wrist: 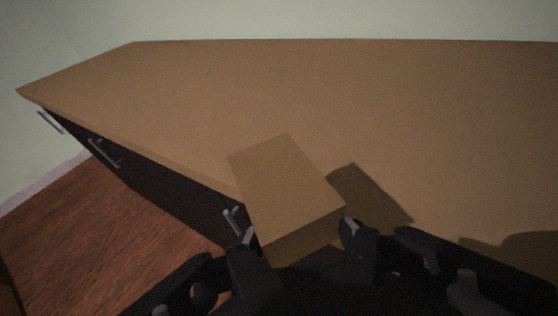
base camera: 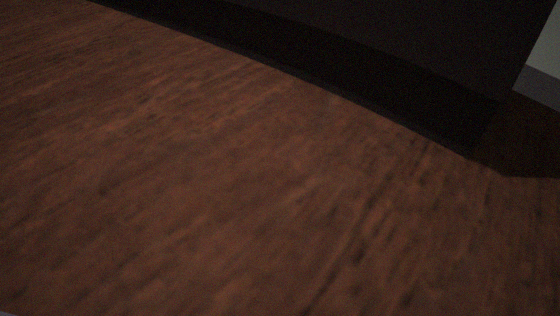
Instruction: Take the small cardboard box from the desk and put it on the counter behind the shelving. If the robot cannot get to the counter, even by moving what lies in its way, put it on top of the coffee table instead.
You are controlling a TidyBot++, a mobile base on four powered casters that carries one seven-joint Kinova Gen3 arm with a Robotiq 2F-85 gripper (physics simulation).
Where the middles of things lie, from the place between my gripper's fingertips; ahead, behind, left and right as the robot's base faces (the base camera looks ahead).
Labels:
I see my gripper 30 mm short of the small cardboard box point(wrist: 294, 211), 10 mm to the right of it and 10 mm below it.

